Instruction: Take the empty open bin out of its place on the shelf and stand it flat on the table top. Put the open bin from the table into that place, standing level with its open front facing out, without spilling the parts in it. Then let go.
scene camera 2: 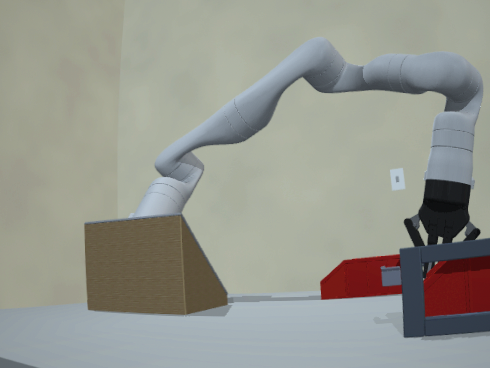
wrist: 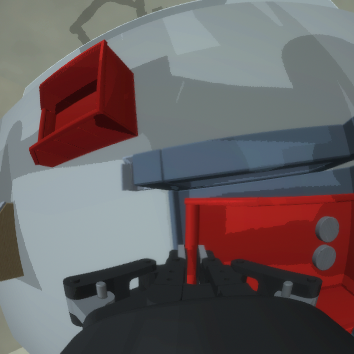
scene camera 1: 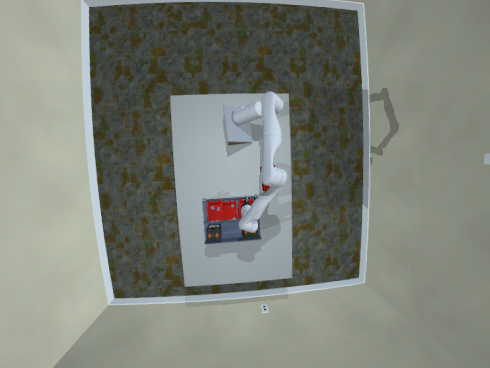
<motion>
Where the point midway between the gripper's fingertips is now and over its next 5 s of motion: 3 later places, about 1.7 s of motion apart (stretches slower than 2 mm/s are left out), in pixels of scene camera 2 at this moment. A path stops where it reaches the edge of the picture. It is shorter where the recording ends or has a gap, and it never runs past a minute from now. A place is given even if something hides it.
My gripper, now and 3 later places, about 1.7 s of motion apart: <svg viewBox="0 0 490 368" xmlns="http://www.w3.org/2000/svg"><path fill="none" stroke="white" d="M432 283L428 255L429 221L395 166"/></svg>
</motion>
